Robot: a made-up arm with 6 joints. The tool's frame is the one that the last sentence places.
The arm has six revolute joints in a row. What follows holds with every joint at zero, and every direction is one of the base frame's.
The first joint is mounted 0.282 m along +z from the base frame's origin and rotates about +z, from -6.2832 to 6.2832 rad.
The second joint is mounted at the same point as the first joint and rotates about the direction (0, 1, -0.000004), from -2.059 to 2.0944 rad.
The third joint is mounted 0.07 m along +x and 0.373 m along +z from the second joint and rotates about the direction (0, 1, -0.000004), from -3.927 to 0.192 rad.
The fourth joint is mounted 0.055 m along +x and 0.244 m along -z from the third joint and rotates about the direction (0, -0.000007, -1), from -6.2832 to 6.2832 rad.
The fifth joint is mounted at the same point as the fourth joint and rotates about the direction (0, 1, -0.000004), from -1.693 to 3.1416 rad.
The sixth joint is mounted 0.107 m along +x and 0.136 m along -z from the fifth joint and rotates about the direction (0, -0.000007, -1), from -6.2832 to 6.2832 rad.
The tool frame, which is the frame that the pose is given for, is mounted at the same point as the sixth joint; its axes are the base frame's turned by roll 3.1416, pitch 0 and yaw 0 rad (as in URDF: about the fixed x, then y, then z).
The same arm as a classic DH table. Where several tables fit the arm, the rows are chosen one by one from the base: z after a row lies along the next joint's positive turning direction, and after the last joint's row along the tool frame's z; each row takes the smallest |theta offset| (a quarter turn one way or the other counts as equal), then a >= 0, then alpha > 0; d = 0 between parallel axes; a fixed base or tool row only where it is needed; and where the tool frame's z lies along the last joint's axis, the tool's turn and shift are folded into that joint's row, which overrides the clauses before.
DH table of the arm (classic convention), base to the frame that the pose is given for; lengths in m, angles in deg. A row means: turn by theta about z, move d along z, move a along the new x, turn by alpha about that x. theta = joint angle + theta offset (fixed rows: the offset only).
joint 1: theta_offset 0, d 0.282, a 0, alpha -90
joint 2: theta_offset -79.37, d 0, a 0.3795, alpha 0
joint 3: theta_offset 79.37, d 0, a 0.055, alpha -90
joint 4: theta_offset 0, d 0.244, a 0, alpha 90
joint 5: theta_offset 0, d 0, a 0.107, alpha -90
joint 6: theta_offset 0, d 0.136, a 0, alpha 0
Joint limits (deg, base to tool): -360..360 -117.97..120 -225..11 -360..360 -97..180 -360..360

